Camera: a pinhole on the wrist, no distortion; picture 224 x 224 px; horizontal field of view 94.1 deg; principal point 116.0 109.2 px. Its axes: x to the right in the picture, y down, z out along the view. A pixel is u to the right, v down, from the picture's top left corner.
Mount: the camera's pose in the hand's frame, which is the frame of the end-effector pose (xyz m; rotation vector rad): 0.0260 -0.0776 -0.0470 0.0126 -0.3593 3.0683
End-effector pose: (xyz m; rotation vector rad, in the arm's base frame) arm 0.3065 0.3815 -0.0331 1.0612 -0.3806 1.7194
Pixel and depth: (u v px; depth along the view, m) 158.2 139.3 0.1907
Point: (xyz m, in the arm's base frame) 0.5208 0.3339 -0.0441
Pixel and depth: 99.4 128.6 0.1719
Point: 0.4871 0.3981 0.0368
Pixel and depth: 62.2 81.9 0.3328
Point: 0.4984 0.3345 0.2750
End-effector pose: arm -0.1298 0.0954 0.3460 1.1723 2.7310 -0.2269
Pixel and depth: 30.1 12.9 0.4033
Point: -0.2228 0.3943 -0.1614
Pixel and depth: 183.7 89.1 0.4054
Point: 0.0004 -0.1981 0.0399
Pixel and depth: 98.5 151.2 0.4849
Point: -0.4427 -0.1733 -0.0145
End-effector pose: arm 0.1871 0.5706 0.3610 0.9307 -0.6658 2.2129
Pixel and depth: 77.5 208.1 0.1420
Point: 0.3488 0.7204 0.5009
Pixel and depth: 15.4 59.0 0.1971
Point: 0.1667 0.5701 0.6387
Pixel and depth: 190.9 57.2 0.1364
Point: 0.2961 0.5045 0.3809
